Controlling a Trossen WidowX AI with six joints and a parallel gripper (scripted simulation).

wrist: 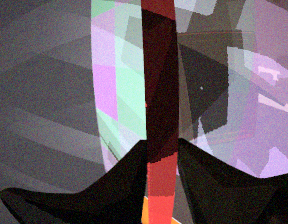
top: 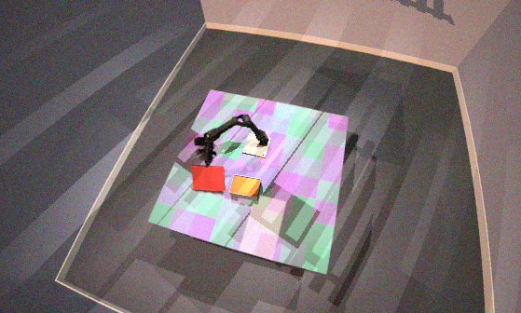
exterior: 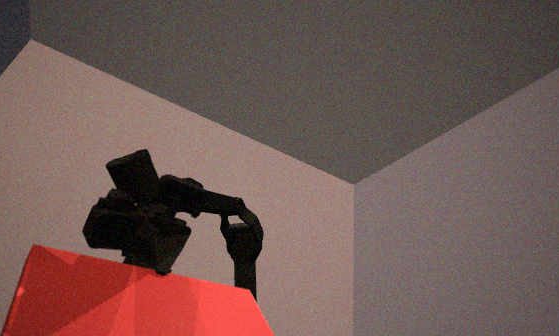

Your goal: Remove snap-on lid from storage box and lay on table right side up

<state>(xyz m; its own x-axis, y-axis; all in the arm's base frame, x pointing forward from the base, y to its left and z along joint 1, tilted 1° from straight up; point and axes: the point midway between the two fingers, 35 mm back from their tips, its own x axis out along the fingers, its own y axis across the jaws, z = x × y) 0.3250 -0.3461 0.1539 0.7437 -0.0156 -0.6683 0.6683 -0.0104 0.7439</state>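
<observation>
Now: gripper tip 60 mm short of the red lid, 10 mm to the right of it and 60 mm above it. The rest, counted from my gripper tip: storage box (70 mm ahead, 290 mm to the left, 110 mm below).
</observation>
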